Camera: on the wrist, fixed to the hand. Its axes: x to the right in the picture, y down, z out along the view.
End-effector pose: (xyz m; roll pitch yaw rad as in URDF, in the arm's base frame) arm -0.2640 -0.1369 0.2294 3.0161 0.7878 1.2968
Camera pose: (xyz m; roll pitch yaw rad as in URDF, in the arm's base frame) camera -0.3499 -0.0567 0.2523 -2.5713 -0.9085 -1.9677
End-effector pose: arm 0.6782 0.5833 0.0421 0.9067 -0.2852 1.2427
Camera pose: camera 0.7021 0.6322 -0.0645 -0.5796 0.4130 -1.9726
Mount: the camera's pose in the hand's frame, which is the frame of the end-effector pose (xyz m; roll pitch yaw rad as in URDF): 0.0218 -0.0968 -0.0670 0.3564 0.1325 -3.0817
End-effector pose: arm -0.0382 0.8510 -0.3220 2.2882 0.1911 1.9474
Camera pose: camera -0.1502 0.8238 -0.3545 -1.9058 -0.2314 -1.3370
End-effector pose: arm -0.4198 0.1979 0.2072 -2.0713 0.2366 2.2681
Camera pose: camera -0.4416 0.2431 0.3159 2.3966 -0.3513 -0.7802
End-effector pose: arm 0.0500 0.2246 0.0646 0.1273 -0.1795 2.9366
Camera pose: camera 0.0330 0.3175 -0.0090 0.2361 0.3184 -0.1607
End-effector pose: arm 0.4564 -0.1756 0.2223 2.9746 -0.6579 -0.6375
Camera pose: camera 0.5091 -0.0820 0.2752 -2.6749 0.5349 2.4104
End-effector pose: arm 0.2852 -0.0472 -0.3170 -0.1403 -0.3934 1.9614
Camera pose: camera 0.3671 0.0302 -0.3574 0.5318 0.5149 -1.0913
